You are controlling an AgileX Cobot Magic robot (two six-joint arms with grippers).
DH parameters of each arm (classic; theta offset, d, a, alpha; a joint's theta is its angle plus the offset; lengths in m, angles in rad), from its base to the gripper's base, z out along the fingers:
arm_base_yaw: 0 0.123 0 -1.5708
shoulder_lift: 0.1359 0 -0.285 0
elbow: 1.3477 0 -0.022 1.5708
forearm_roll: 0 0.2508 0 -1.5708
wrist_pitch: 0 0 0.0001 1.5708
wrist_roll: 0 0.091 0 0
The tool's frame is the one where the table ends.
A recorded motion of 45 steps. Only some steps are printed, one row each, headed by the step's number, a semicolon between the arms.
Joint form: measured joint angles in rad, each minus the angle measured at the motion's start. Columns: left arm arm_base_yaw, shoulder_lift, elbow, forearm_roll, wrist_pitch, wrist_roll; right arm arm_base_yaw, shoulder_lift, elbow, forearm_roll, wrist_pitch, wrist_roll.
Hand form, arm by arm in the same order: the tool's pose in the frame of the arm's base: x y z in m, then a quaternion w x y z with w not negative. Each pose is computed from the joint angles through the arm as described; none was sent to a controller.
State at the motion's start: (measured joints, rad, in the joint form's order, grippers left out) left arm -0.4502 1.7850 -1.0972 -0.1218 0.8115 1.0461; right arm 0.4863 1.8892 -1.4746 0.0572 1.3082 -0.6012
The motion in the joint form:
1: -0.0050 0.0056 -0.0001 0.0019 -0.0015 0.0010; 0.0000 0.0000 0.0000 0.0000 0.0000 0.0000
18: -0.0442 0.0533 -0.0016 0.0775 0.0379 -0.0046; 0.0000 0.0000 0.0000 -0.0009 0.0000 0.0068
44: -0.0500 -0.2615 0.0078 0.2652 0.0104 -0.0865; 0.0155 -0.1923 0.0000 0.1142 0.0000 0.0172
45: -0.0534 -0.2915 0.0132 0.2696 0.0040 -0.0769; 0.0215 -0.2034 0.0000 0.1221 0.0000 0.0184
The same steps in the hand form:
1: 0.2948 -0.1531 0.1758 0.08733 0.65156 0.75323 -0.02195; 0.3192 0.1744 0.2286 0.03076 0.50975 -0.85928 -0.02917
18: 0.2897 -0.1596 0.1596 0.03787 0.68397 0.72849 -0.00716; 0.3192 0.1743 0.2286 0.03088 0.50695 -0.86095 -0.02864
44: 0.2716 -0.1376 0.2592 0.17998 0.67950 0.70348 0.10488; 0.2882 0.1752 0.2973 0.06686 -0.49920 0.86007 0.08123
45: 0.2674 -0.1362 0.2670 0.19382 0.68222 0.69618 0.11108; 0.2851 0.1766 0.3011 0.07221 -0.50065 0.85842 0.08521

